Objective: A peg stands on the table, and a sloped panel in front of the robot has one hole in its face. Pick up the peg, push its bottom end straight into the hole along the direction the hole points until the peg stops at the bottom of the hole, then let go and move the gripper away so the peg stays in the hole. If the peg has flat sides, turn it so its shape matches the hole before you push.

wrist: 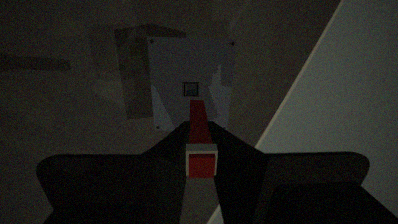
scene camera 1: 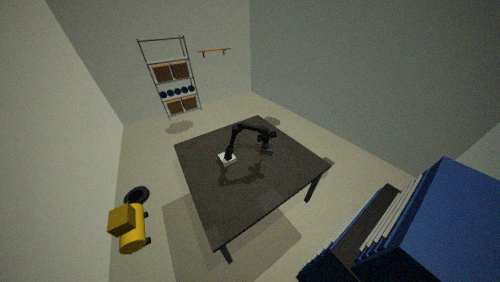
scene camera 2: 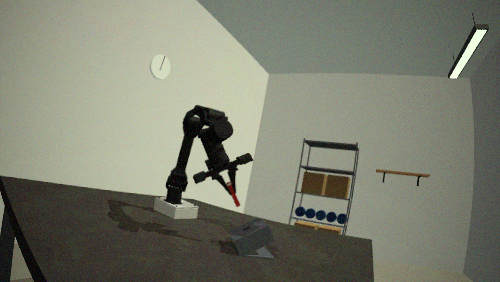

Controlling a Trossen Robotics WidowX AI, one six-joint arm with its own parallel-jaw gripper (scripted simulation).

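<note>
My gripper is carrying a red square peg, and the wrist view shows my gripper as well. There is also a panel that I can see.
</note>
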